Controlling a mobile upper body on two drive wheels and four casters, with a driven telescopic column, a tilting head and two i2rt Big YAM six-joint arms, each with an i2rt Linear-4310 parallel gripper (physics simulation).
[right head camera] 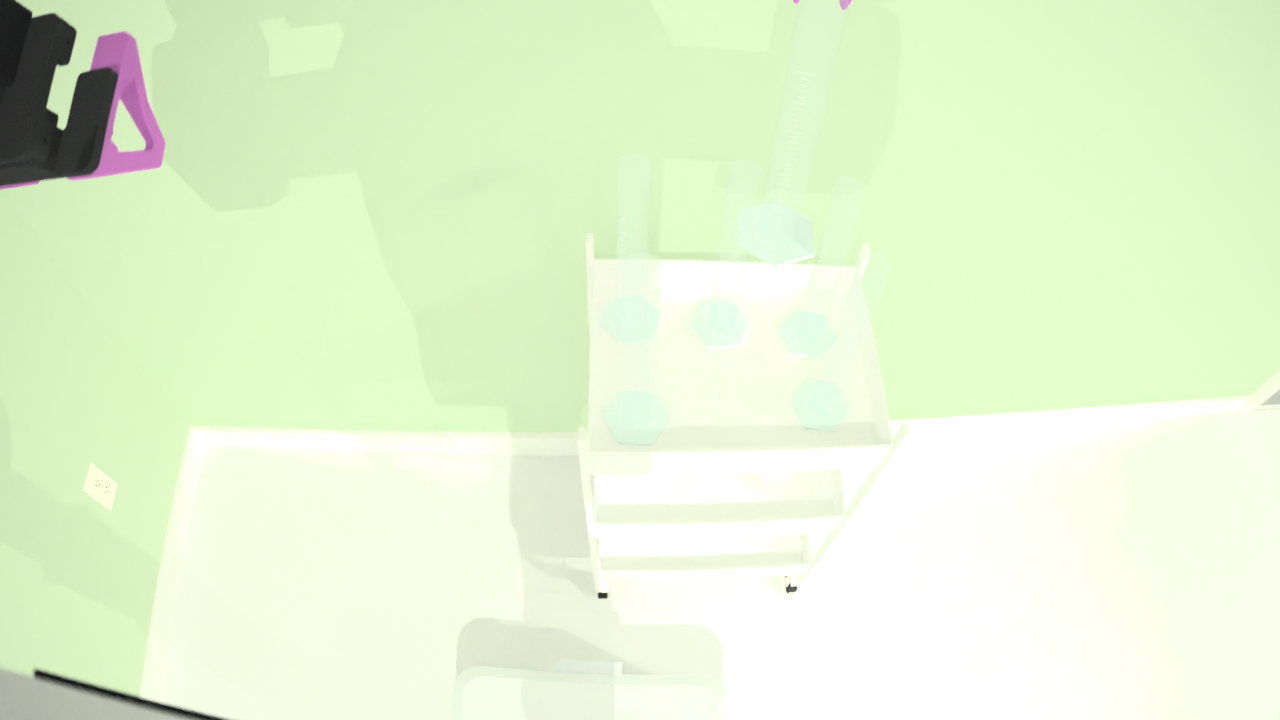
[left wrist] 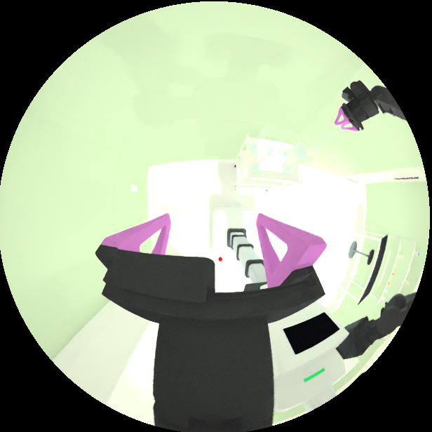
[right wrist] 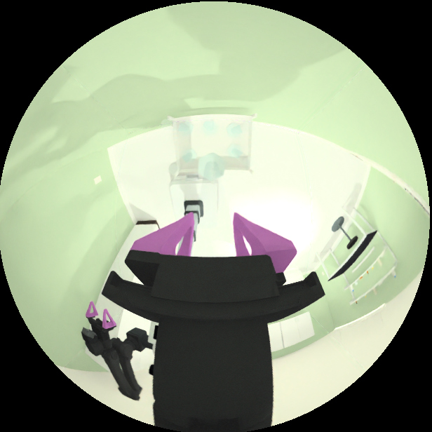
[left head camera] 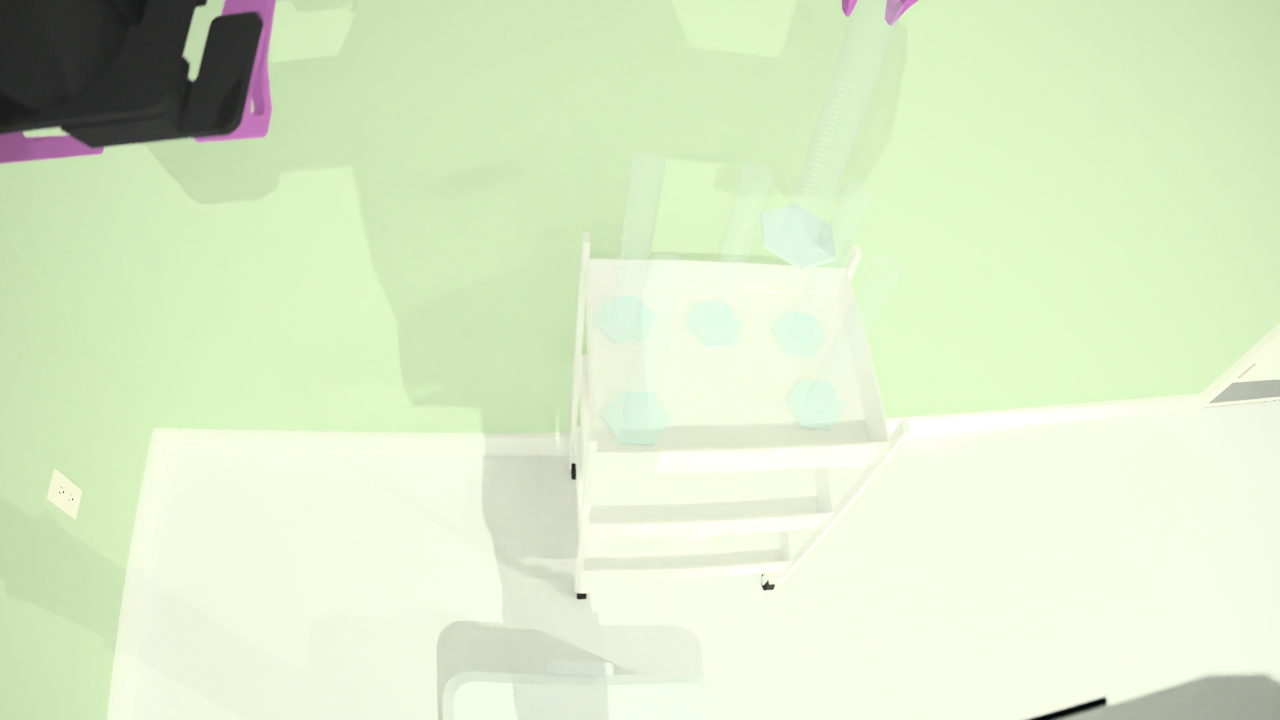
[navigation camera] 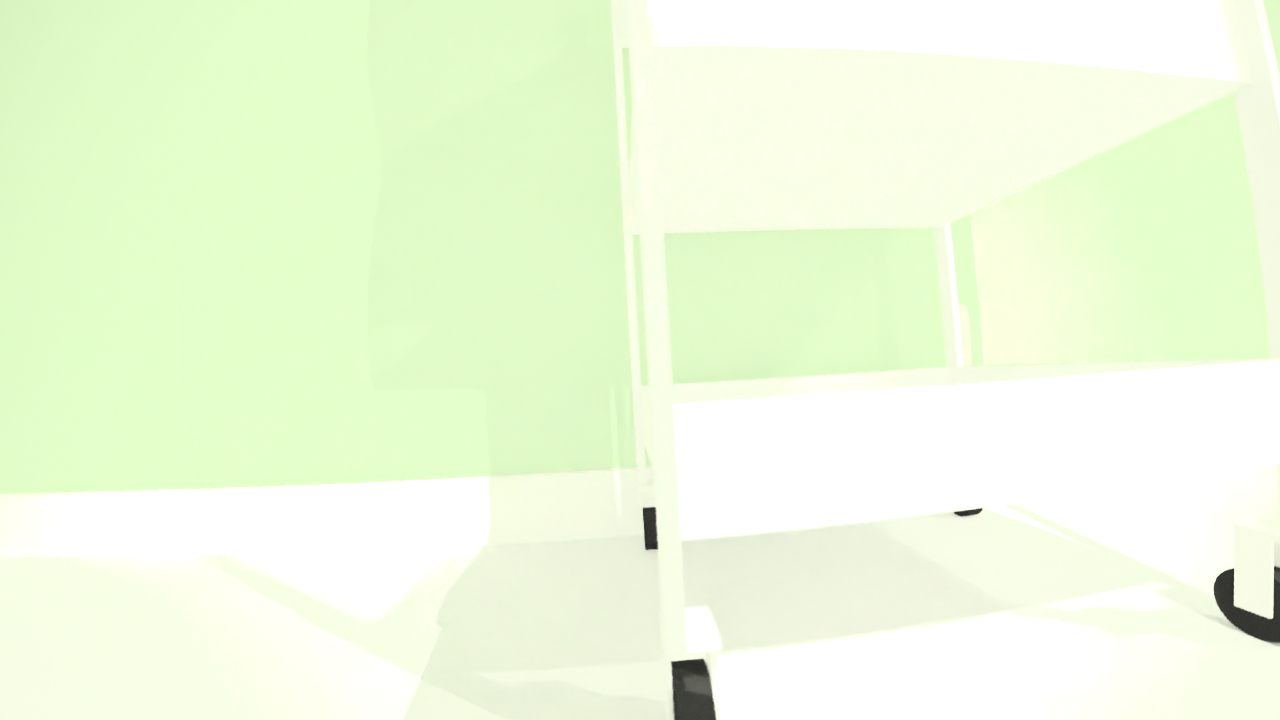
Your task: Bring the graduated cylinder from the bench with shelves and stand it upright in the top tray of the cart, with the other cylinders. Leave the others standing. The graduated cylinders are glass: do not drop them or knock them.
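Places are measured from the left arm's base along level axes (x ahead, y left, z up), in centimetres.
Pixels of known places: left gripper, fingertip midpoint: (right head camera: 97, 164) (left head camera: 180, 132); right gripper, fingertip midpoint: (right head camera: 818, 4) (left head camera: 867, 18).
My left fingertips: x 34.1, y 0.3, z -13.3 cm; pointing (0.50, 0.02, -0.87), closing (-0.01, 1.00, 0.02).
For each thing: its top centre in the pictures, then the offset to it from my left fingertips. "pt": a spot on its surface instead.
- clear graduated cylinder at a spot on its surface: (right head camera: 801, 116) (left head camera: 842, 125) pt dx +29.6, dy -44.8, dz -22.2 cm
- cart's top tray at a spot on its surface: (right head camera: 742, 458) (left head camera: 746, 457) pt dx +21.6, dy -45.1, dz -74.5 cm
- back row with a middle one, surface spot: (left head camera: 714, 323) pt dx +45.1, dy -43.1, dz -75.9 cm
A clear graduated cylinder (left head camera: 832, 134) (right head camera: 801, 116) (right wrist: 211, 166) hangs base down from my right gripper (left head camera: 877, 7) (right wrist: 213, 217), which is shut on its upper end. In the right wrist view its base overlaps the near rim of the cart's top tray (left head camera: 733, 458) (right head camera: 742, 458) (right wrist: 251, 145); it is above tray height. In the tray stand other cylinders, three in a back row with a middle one (left head camera: 714, 323) (right wrist: 209, 127), and two at the front corners (left head camera: 636, 417) (left head camera: 815, 403), with a gap between. My left gripper (left wrist: 213, 217) (right wrist: 97, 304) is open and empty, away from the cart.
The white cart's near post (navigation camera: 657, 313) and lower shelves show in the navigation view. My pale base (left head camera: 572, 702) is in front of the cart, and a green wall (left head camera: 492, 313) stands behind it. A bench with a dark top (left wrist: 375, 270) (right wrist: 356, 256) and shelves is at the right in both wrist views.
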